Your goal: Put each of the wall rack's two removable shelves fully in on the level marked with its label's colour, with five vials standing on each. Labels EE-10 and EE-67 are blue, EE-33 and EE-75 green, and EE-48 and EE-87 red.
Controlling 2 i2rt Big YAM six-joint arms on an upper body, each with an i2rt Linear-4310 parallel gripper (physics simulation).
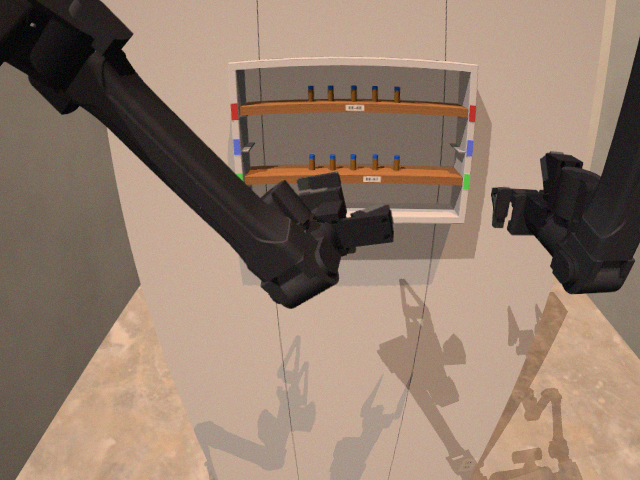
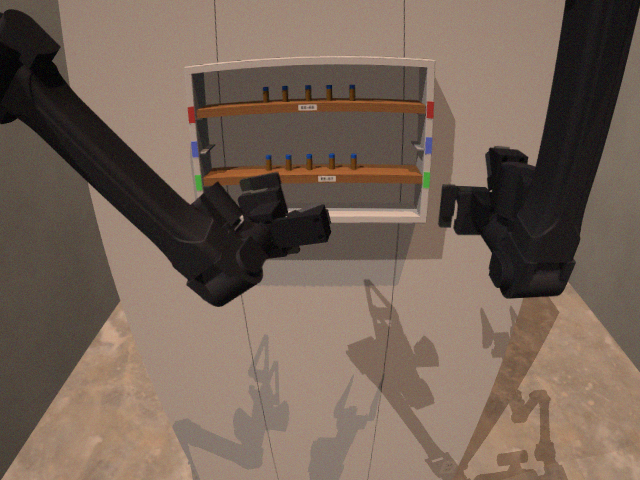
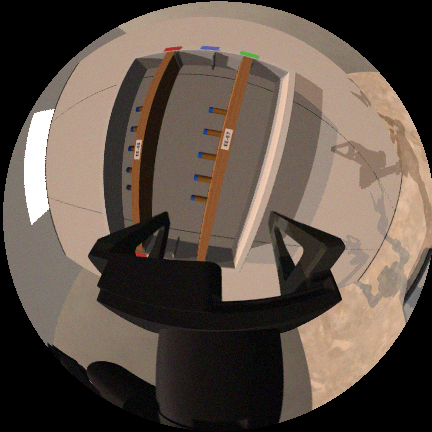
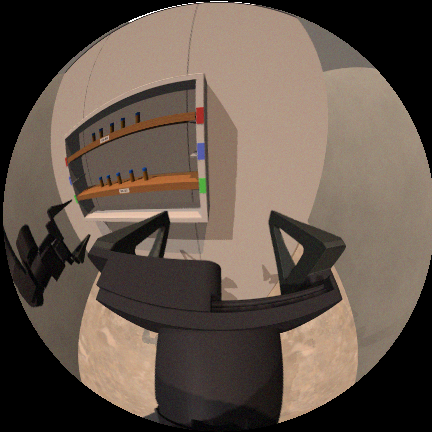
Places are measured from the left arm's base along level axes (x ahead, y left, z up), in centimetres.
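Where they show: left gripper, fingertip midpoint: (image 1: 334,200) (image 2: 281,200) (image 3: 218,216) (image 4: 79,217); right gripper, fingertip midpoint: (image 1: 516,192) (image 2: 469,190) (image 4: 218,215).
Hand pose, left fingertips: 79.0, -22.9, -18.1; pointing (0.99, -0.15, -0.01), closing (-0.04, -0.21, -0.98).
Note:
After its pixels a point has its place, as x, y, z.
The upper wooden shelf (image 1: 289,109) @[91.1, -14.4, -3.4] (image 2: 248,109) @[91.1, -15.4, -3.1] (image 3: 142,125) @[91.1, -31.6, -3.5] (image 4: 165,122) @[91.1, -44.6, -3.9], labelled EE-48, spans the wall rack (image 1: 351,62) @[90.9, -26.6, 6.0] (image 2: 310,60) @[91.0, -28.0, 6.3] (image 4: 200,95) @[90.9, -51.7, 1.1] at the red marks. The lower shelf (image 1: 413,178) @[91.1, -39.5, -17.9] (image 2: 382,177) @[91.1, -42.1, -17.9] (image 3: 217,180) @[91.1, -23.5, -18.3] (image 4: 165,185) @[91.1, -43.1, -18.0], labelled EE-67, lies level at the green marks. Several upright blue-capped vials stand on each shelf. Bare brackets (image 1: 458,148) @[93.8, -49.9, -11.6] (image 2: 418,145) @[94.3, -50.0, -11.6] show at the blue level. My left gripper (image 1: 338,219) (image 2: 276,217) (image 3: 218,216) @[79.0, -22.9, -18.1] (image 4: 79,217) @[79.0, -22.9, -18.1] is open and empty before the rack's lower left part. My right gripper (image 1: 547,206) (image 2: 491,206) (image 4: 218,215) @[73.1, -54.9, -13.7] is open and empty, right of the rack.
The rack hangs on a pale wall (image 1: 351,310) @[98.8, -27.4, -57.5] (image 2: 320,320) @[98.8, -28.3, -60.9]. Its bottom board (image 3: 265,175) @[92.1, -26.2, -26.6] (image 4: 150,215) @[91.9, -36.6, -26.7] lies below the lower shelf. Shadows of the arms fall on the wall and floor. Grey side walls (image 1: 56,206) @[494.5, 419.9, -179.6] (image 2: 46,206) @[496.8, 435.2, -179.6] stand at both sides.

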